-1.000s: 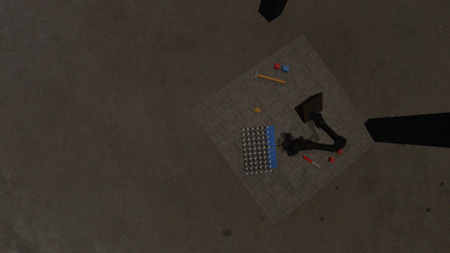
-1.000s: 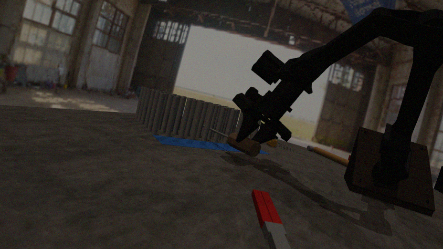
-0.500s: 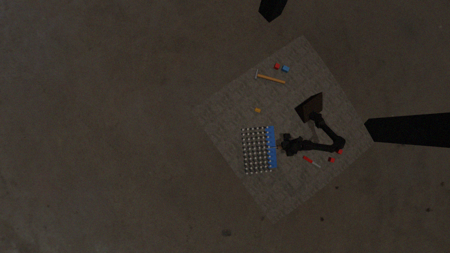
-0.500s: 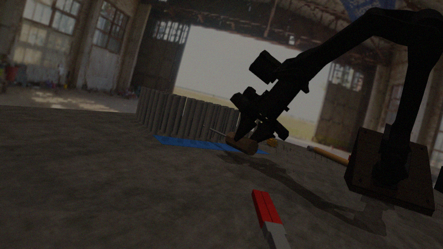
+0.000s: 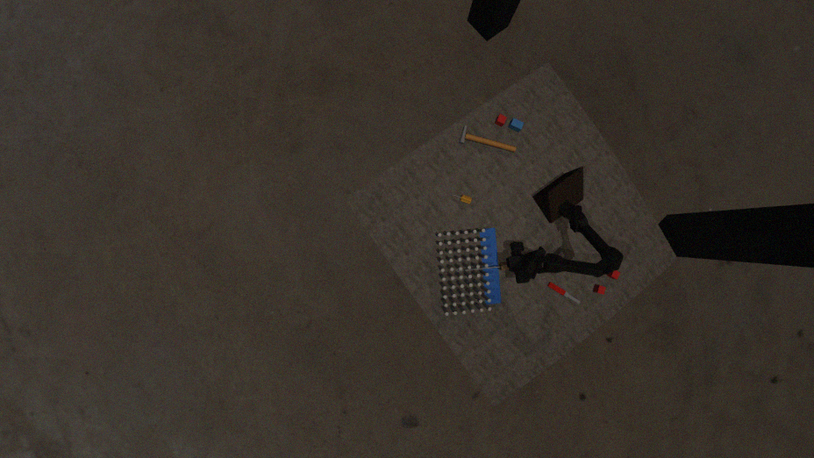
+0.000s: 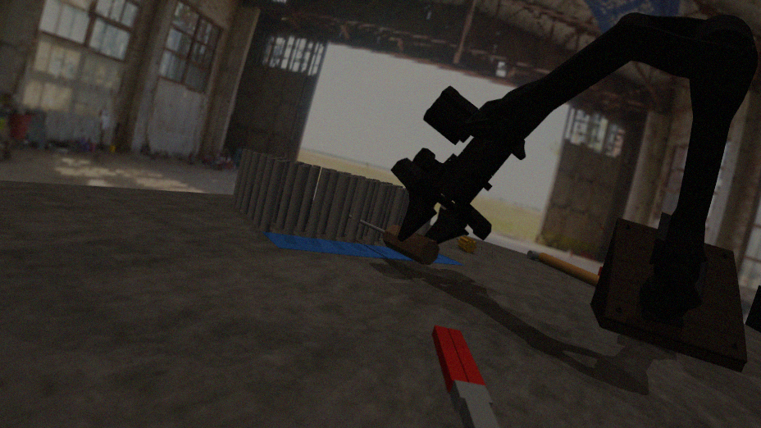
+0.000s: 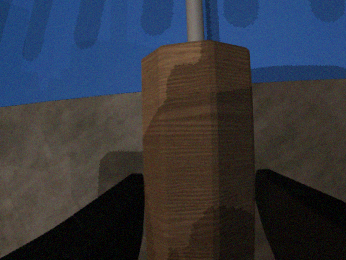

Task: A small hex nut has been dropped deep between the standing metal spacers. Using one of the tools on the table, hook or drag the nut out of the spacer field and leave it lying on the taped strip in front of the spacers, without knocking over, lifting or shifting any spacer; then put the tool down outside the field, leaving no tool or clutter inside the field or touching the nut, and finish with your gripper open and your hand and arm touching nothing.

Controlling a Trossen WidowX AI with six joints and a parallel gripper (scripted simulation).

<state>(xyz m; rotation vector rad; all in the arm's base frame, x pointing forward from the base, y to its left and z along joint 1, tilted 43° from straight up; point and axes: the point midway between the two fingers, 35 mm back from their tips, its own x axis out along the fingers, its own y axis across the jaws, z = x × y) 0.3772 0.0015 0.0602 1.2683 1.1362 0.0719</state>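
The blue taped strip is 70 mm ahead of my gripper tip, 50 mm to the right of it and 40 mm below it. Also, from my gripper tip: red-handled tool 150 mm behind, 320 mm to the left, 30 mm below; hook tool 90 mm ahead, 60 mm to the right; small yellow tool 40 mm behind, 380 mm to the right, 20 mm below.
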